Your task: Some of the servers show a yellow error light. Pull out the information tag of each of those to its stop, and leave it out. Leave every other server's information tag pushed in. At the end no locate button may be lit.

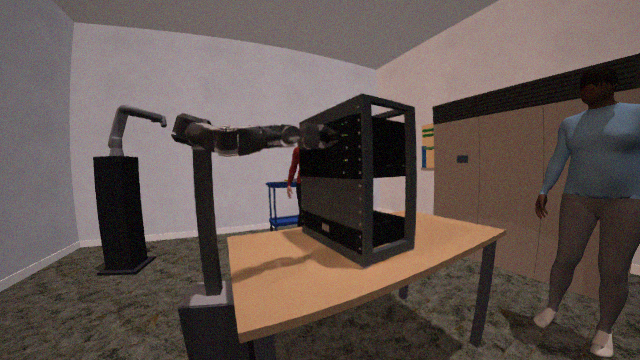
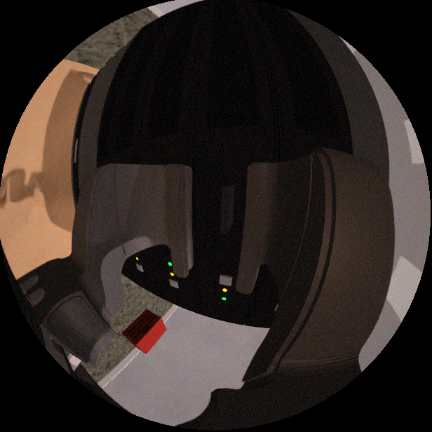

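Note:
The black servers (image 1: 353, 162) fill the upper part of the rack (image 1: 367, 200) (image 2: 369, 100). My gripper (image 1: 337, 136) (image 2: 218, 226) is at their fronts, its fingers partly apart. A dark information tag (image 2: 227, 209) shows between the fingers, with a gap on either side; how far it stands out is unclear. Below it are a grey, unlit locate button (image 2: 225, 280), a yellow light (image 2: 224, 290) and a green light (image 2: 224, 298). To the left, another yellow light (image 2: 172, 274) and a third yellow light (image 2: 137, 258) show beside grey buttons. The fingers hide other tags.
The rack stands on the wooden table (image 1: 280, 295) (image 2: 30, 225). A red box (image 2: 150, 336) lies beyond the rack. A blue cart (image 1: 282, 185) and a person in red (image 1: 296, 167) are behind it. A person in blue (image 1: 597, 150) stands at the right. Another arm (image 1: 118, 131) stands on a black pedestal (image 1: 118, 210).

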